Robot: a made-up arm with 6 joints.
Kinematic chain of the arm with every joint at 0, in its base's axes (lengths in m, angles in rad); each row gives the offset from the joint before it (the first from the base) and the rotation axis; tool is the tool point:
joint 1: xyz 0 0 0.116 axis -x
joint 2: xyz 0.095 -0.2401 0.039 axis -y
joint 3: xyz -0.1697 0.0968 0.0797 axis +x
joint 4: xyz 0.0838 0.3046 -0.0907 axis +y
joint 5: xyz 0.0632 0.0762 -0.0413 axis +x
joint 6: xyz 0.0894 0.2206 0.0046 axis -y
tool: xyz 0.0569 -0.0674 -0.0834
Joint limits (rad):
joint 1: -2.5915..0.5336
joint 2: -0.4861..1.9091
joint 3: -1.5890..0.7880
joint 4: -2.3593..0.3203
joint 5: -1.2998..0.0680
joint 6: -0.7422..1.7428
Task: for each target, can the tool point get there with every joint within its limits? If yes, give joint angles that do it. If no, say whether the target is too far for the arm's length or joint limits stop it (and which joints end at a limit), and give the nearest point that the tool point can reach.
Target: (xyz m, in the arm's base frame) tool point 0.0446 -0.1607 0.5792
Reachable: yes | joints -1.0328 0.0619 0.2448 -2.1250 -0.2329 -0.4585
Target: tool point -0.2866 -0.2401 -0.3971
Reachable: no: joint limits stop it (at a limit: joint 1, joint 3, joint 4, joint 5) | nearest point -0.2316 -0.2561 -0.2988 | short by 0.114 m
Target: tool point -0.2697 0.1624 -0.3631
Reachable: no: joint limits stop it (at a limit: joint 2, joint 4, joint 5) | nearest point -0.2512 0.1402 -0.2976 | short by 0.072 m
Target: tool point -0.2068 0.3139 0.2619
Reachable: yes | joints -0.1174 1.2189 0.1177 -2.1040 -0.3527 -0.0982
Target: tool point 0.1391 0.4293 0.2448
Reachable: yes | joints 0.2298 1.1064 0.1651 -0.3157 -0.2874 0.6039
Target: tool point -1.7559 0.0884 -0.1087
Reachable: no: too far | nearest point -0.4971 0.0975 0.0340 | short by 1.267 m
